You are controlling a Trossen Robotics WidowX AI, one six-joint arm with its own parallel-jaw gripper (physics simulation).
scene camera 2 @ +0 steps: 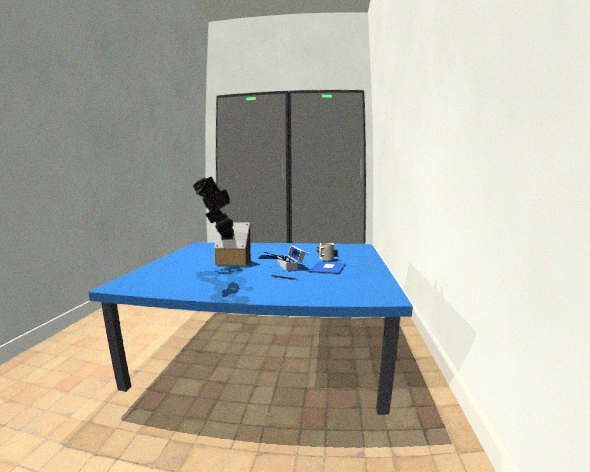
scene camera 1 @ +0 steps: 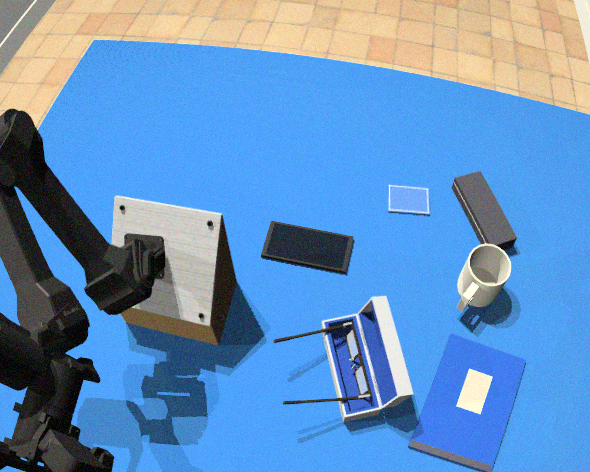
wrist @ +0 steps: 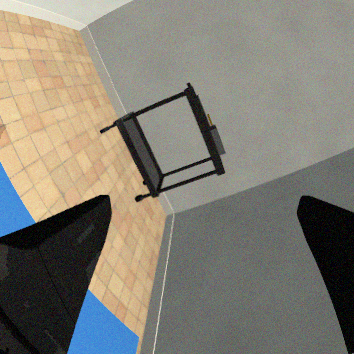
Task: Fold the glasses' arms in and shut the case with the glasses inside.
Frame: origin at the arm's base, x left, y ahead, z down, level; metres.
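Seen in the pictures: gripper, fingertip midpoint: (scene camera 2: pixel 201 203) (wrist: pixel 209 205); arm's base at its link origin: (scene camera 2: pixel 227 234) (scene camera 1: pixel 144 255).
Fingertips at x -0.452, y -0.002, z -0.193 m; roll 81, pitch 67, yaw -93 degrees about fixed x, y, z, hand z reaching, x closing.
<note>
Offsets run from my fingertips to a thing's middle. "*": to the spot under its first point. Level surfaces: height alone.
The glasses case @(* dx +0.351, dy +0.310, dz +0.308 m) (scene camera 1: pixel 337 372) (scene camera 2: pixel 288 266) stands open on the blue table @(dz +0.349 m) (scene camera 1: pixel 250 125) (scene camera 2: pixel 325 295), white outside and blue inside. Its lid @(dx +0.384, dy +0.377, dz +0.285 m) (scene camera 1: pixel 398 345) is tilted up on the right side in scene camera 1. The glasses lie in the case with their lenses inside. Their two thin dark arms, the upper one @(* dx +0.403, dy +0.253, dz +0.289 m) (scene camera 1: pixel 305 333) and the lower one @(* dx +0.293, dy +0.278, dz +0.286 m) (scene camera 1: pixel 312 401), are unfolded and stick out over the left wall, roughly parallel. My gripper (wrist: pixel 209 205) is open and empty, with its fingers wide apart, raised away from the case. The case does not show in the wrist view.
The arm is mounted on a wooden block with a white plate (scene camera 1: pixel 190 250) (scene camera 2: pixel 232 257). A black phone @(dx +0.587, dy +0.232, dz +0.344 m) (scene camera 1: pixel 307 247), a pale blue card @(dx +0.713, dy +0.407, dz +0.346 m) (scene camera 1: pixel 409 200), a dark box @(dx +0.696, dy +0.554, dz +0.331 m) (scene camera 1: pixel 484 209), a mug @(dx +0.534, dy +0.536, dz +0.301 m) (scene camera 1: pixel 492 295) and a blue folder @(dx +0.328, dy +0.537, dz +0.344 m) (scene camera 1: pixel 440 400) lie around. A pen @(dx +0.139, dy +0.329, dz +0.344 m) (scene camera 2: pixel 284 277) lies nearer scene camera 2.
</note>
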